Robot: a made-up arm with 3 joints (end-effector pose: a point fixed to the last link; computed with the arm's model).
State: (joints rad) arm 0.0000 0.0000 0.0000
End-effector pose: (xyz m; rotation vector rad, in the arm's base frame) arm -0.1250 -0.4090 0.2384 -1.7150 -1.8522 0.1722
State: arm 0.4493 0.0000 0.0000
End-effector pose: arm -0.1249 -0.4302 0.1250 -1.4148 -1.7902 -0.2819
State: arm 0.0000 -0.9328 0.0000
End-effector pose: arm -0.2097 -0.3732 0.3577 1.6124 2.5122 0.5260
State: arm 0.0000 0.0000 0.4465
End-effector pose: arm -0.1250 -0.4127 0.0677 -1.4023 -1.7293 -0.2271
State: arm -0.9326 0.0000 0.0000
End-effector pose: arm -0.0998 -0.2323 0.3880 -2.1989 -1.7295 1.2642
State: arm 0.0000 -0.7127 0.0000
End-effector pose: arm -0.1797 -0.3800 0.3375 -1.7563 -2.5039 -0.3654
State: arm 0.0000 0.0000 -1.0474
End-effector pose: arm -0.1249 -0.1410 0.5158 2.1466 1.7290 -1.2251
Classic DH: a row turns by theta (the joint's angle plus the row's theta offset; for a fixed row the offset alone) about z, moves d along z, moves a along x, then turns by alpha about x. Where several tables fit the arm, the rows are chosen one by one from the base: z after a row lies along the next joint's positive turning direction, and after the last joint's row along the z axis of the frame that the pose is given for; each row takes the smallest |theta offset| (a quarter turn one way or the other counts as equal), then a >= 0, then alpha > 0; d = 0 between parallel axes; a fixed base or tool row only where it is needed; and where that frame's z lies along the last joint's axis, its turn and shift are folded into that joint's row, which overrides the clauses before.
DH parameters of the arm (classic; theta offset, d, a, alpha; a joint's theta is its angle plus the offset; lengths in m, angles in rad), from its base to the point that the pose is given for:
base (fixed): 1.4029 0.1377 -0.1863 1.5391
joint 1: 1.3128 -0.2506 0.0143 1.6948
joint 2: -0.0124 0.0996 0.028 -1.5245
joint 3: -0.9578 0.0217 -0.3189 2.0992
tool (fixed): 0.0194 -0.2512 0 0

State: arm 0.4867 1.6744 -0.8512
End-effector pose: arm 0.0261 -0.2660 -0.0553 -0.5481 -1.0875 1.4582
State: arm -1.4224 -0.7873 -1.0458
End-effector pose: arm -0.3486 0.2625 0.1929 0.8126 0.8512 -1.2239
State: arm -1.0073 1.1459 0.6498
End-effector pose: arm -0.4231 -0.3957 0.2604 -2.2460 -0.2945 0.4907
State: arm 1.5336 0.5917 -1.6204
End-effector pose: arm 0.0053 -0.4133 0.3764 -1.3721 -2.2593 0.4316
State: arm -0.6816 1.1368 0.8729
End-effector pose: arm -0.4817 -0.4034 0.1061 -1.9276 -0.3760 0.0983
